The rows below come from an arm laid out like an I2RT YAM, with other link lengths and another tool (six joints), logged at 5 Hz.
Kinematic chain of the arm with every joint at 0, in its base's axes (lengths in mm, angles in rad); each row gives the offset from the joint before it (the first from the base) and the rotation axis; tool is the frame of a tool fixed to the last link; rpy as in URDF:
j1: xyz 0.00 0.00 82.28 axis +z
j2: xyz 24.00 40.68 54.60 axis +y
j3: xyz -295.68 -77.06 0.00 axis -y
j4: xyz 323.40 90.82 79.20 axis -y
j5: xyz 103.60 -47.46 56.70 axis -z
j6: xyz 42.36 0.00 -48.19 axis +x
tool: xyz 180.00 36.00 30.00 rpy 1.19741 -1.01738 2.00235
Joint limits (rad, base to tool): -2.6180..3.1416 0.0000..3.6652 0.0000..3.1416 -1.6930..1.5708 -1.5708..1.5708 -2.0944..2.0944
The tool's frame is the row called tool.
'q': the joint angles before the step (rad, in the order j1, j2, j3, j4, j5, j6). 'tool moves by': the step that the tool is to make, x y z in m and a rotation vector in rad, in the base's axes. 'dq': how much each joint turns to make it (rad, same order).
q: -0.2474, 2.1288, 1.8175, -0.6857, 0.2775, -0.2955
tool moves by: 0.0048, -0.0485, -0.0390, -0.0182, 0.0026, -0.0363
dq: -0.0633, 0.0812, -0.0001, 0.0932, 0.0005, -0.0339
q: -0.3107, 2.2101, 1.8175, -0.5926, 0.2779, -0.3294
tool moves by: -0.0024, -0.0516, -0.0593, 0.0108, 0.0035, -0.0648
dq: -0.0698, 0.1122, 0.0001, 0.1049, -0.0102, 0.0008
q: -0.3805, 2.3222, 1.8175, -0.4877, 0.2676, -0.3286
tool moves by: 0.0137, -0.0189, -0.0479, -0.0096, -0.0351, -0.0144
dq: -0.0179, 0.1045, 0.0001, 0.1407, -0.0056, -0.0004
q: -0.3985, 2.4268, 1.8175, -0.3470, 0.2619, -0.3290
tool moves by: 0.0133, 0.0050, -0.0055, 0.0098, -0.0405, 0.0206
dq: 0.0039, 0.0237, 0.0008, 0.0562, -0.0298, 0.0011
